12 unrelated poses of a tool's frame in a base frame.
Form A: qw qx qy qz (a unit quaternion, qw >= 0); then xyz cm.
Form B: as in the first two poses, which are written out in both.
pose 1, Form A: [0.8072 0.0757 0.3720 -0.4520 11.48 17.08 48.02]
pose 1, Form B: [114.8 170.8 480.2 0.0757 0.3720 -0.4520 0.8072]
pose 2, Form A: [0.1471 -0.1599 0.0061 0.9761 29.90 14.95 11.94]
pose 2, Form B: [299.0 149.5 119.4 -0.1599 0.0061 0.9761 0.1471]
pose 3, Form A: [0.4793 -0.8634 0.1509 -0.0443 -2.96 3.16 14.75]
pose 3, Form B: [-29.6 31.6 147.5 -0.8634 0.1509 -0.0443 0.4793]
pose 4, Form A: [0.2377 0.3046 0.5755 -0.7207 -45.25 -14.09 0.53]
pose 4, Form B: [-452.5 -140.9 5.3 0.3046 0.5755 -0.7207 0.2377]
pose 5, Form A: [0.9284 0.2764 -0.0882 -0.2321 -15.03 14.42 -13.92]
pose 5, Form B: [-150.3 144.2 -139.2 0.2764 -0.0882 -0.2321 0.9284]
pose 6, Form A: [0.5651 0.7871 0.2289 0.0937 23.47 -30.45 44.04]
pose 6, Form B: [234.7 -304.5 440.4 0.7871 0.2289 0.0937 0.5651]
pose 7, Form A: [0.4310 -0.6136 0.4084 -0.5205 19.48 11.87 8.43]
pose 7, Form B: [194.8 118.7 84.3 -0.6136 0.4084 -0.5205 0.4310]
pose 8, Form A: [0.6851 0.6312 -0.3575 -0.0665 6.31 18.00 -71.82]
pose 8, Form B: [63.1 180.0 -718.2 0.6312 -0.3575 -0.0665 0.6851]
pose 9, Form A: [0.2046 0.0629 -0.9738 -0.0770 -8.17 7.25 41.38]
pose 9, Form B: [-81.7 72.5 413.8 0.0629 -0.9738 -0.0770 0.2046]
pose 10, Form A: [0.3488 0.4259 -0.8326 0.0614 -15.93 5.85 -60.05]
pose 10, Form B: [-159.3 58.5 -600.5 0.4259 -0.8326 0.0614 0.3488]
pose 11, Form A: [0.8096 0.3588 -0.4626 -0.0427 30.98 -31.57 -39.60]
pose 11, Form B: [309.8 -315.7 -396.0 0.3588 -0.4626 -0.0427 0.8096]
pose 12, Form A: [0.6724 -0.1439 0.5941 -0.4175 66.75 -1.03 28.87]
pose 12, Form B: [667.5 -10.3 288.7 -0.1439 0.5941 -0.4175 0.6724]
